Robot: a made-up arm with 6 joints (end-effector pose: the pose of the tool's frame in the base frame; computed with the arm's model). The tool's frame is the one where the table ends. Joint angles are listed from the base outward.
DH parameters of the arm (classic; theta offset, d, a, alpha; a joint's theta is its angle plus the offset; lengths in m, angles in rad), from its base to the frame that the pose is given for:
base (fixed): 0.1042 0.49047 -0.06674 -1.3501
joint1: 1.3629 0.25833 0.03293 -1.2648
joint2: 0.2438 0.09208 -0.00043 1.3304
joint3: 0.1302 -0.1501 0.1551 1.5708
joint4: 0 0.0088 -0.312 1.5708
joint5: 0 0.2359 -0.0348 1.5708
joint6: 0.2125 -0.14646 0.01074 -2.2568
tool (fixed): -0.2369 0.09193 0 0
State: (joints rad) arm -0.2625 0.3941 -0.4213 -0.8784 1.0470 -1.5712
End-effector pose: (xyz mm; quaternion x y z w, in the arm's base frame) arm -196.2 458.1 802.0 -0.0671 0.3855 0.0169 0.9201
Working (the frame after each row of the table, in the pose's form):
after base (fixed): -66.4 -6.9 490.5 -0.6241 -0.0325 0.0407 0.7796
after joint1: -78.4 251.7 518.4 -0.8231 -0.0206 0.5332 0.1944
after joint2: -160.1 279.3 486.0 -0.6093 0.5378 0.2991 0.5001
after joint3: -107.6 83.1 412.9 -0.1009 0.4718 -0.1558 0.8620
after joint4: -159.4 379.4 496.3 0.2984 -0.0873 -0.6305 0.7112
after joint5: -306.2 321.0 674.9 0.8103 -0.2936 0.0242 0.5066
after joint6: -261.2 445.6 738.3 -0.0211 0.3907 0.1255 0.9117

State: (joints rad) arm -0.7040 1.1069 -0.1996 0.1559 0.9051 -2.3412
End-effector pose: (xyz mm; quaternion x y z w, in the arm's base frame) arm -288.4 281.6 951.9 0.1820 0.5386 0.3550 0.7422
Working (the frame after each row of the table, in the pose's form):
after base (fixed): -66.4 -6.9 490.5 -0.6241 -0.0325 0.0407 0.7796
after joint1: -67.2 250.9 527.3 -0.9131 -0.0338 0.3356 0.2291
after joint2: -125.1 287.6 465.9 -0.5964 0.6785 -0.0172 0.4285
after joint3: -194.7 83.8 479.8 -0.1357 0.4421 -0.4875 0.7406
after joint4: -258.1 317.7 676.5 0.4776 0.0163 -0.6221 0.6202
after joint5: -419.9 195.7 802.2 0.8955 -0.3411 -0.0665 0.2780
after joint6: -373.8 271.3 919.4 0.2443 0.5133 0.4403 0.6950

